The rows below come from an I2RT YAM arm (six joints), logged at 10 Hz.
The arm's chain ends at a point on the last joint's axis. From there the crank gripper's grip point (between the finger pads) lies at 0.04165 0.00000 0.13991 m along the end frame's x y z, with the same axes.
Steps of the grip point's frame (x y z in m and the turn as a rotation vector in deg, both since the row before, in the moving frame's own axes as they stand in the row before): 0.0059 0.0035 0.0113 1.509 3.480 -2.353; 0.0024 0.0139 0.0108 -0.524 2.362 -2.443; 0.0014 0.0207 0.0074 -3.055 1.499 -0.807; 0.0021 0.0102 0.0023 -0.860 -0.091 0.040; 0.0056 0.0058 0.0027 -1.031 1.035 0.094; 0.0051 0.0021 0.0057 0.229 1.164 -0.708; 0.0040 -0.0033 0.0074 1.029 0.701 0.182; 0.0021 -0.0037 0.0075 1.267 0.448 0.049
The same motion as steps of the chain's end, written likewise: -0.0024 0.0090 0.0142 1.509 3.480 -2.353; -0.0033 0.0145 0.0126 -0.524 2.362 -2.443; -0.0023 0.0139 0.0087 -3.055 1.499 -0.807; 0.0023 0.0081 0.0023 -0.860 -0.091 0.040; 0.0031 0.0032 0.0035 -1.031 1.035 0.094; 0.0023 0.0032 0.0066 0.229 1.164 -0.708; 0.0023 -0.0009 0.0079 1.029 0.701 0.182; 0.0010 -0.0006 0.0079 1.267 0.448 0.049
